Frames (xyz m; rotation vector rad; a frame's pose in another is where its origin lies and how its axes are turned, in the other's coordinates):
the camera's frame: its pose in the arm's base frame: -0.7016 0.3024 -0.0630 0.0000 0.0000 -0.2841
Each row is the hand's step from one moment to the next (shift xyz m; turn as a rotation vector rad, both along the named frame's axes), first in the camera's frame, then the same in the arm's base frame.
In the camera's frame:
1: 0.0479 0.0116 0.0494 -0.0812 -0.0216 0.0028
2: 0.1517 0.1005 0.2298 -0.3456 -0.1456 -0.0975
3: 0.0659 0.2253 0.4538 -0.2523 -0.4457 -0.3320
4: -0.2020 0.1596 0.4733 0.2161 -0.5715 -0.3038
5: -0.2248 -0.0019 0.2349 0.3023 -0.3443 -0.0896
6: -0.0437 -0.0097 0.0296 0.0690 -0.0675 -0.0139
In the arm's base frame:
1: 0.0492 -0.0023 0.0494 -0.0840 0.0020 0.0028
2: 0.1738 0.0540 0.2298 -0.3726 -0.0429 -0.0975
3: 0.1264 0.1978 0.4538 -0.3671 -0.3571 -0.3320
4: -0.1492 0.2098 0.4733 0.0472 -0.6092 -0.3038
5: -0.2163 0.0612 0.2349 0.1937 -0.4152 -0.0896
6: -0.0447 0.0029 0.0296 0.0473 -0.0841 -0.0139

